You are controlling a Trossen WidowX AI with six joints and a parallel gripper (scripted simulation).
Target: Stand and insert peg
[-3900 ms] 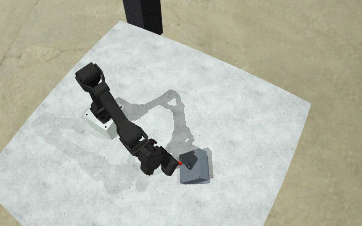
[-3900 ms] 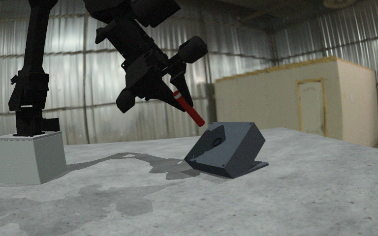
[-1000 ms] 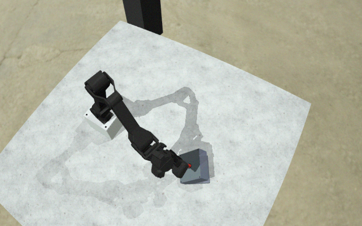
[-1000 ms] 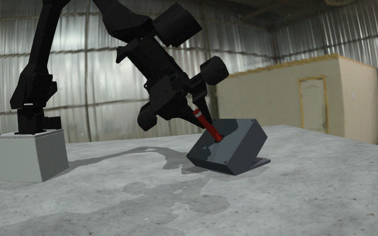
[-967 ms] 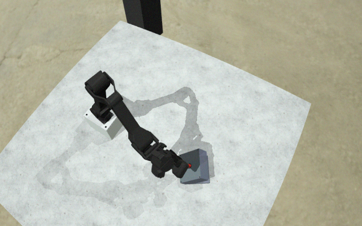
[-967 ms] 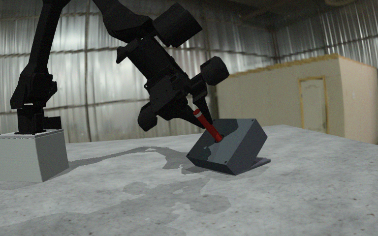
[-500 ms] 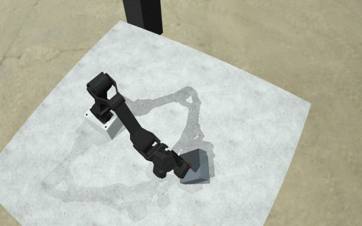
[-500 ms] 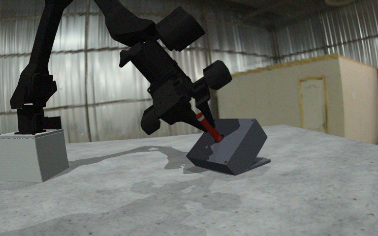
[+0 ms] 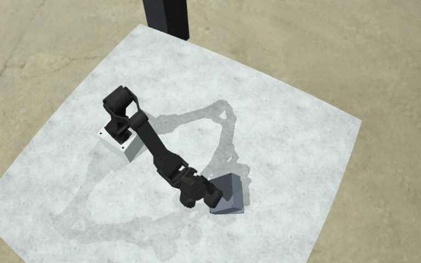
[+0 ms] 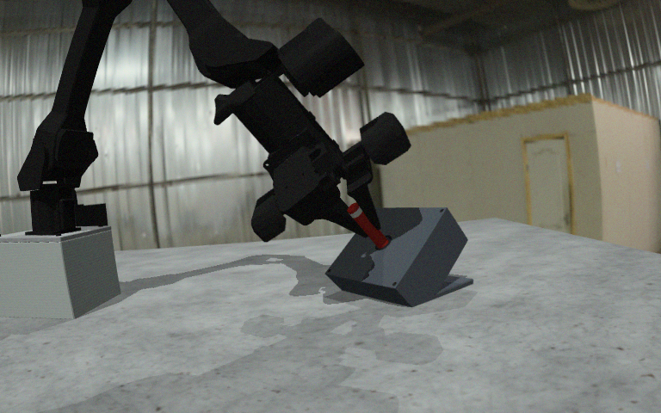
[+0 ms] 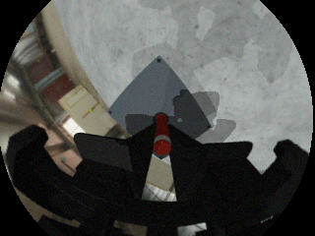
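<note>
Right now the red peg is 10 mm to the right of my gripper tip, 10 mm behind it and 10 mm above it. Also, from my gripper tip: grey sloped panel 40 mm below, 20 mm to the left, 20 mm ahead; thin foot plate 70 mm below, 40 mm ahead, 30 mm to the left.
</note>
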